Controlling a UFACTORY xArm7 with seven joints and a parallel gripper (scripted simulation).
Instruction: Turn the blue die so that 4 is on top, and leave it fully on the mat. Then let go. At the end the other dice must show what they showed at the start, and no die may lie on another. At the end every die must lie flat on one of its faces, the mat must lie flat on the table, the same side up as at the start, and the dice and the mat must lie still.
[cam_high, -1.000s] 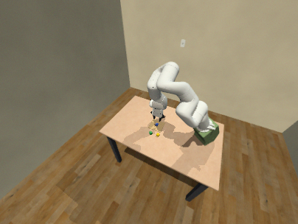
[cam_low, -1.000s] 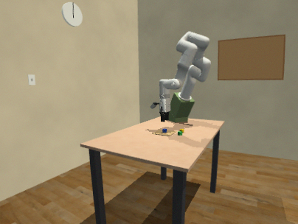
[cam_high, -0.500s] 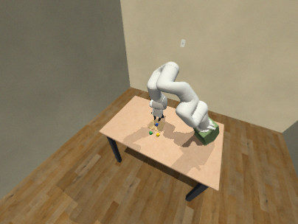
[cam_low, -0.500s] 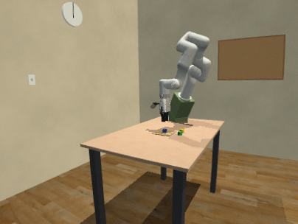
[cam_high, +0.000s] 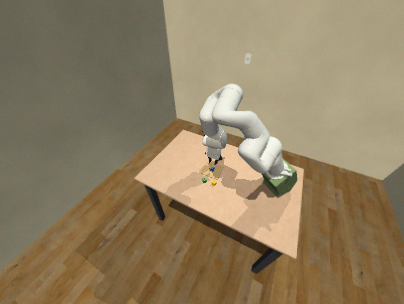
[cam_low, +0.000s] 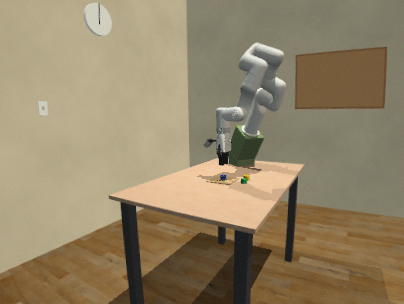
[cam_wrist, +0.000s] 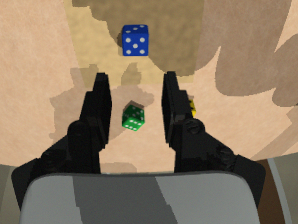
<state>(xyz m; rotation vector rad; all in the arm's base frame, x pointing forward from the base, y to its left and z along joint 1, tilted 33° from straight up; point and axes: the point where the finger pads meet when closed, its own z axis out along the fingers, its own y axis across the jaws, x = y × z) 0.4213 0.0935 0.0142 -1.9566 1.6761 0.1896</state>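
Right now my hand is 90 mm above the blue die. Round my hand: tan mat 110 mm below; yellow die 90 mm behind, 90 mm to the left, 100 mm below; green die 20 mm behind, 120 mm to the left, 100 mm below.
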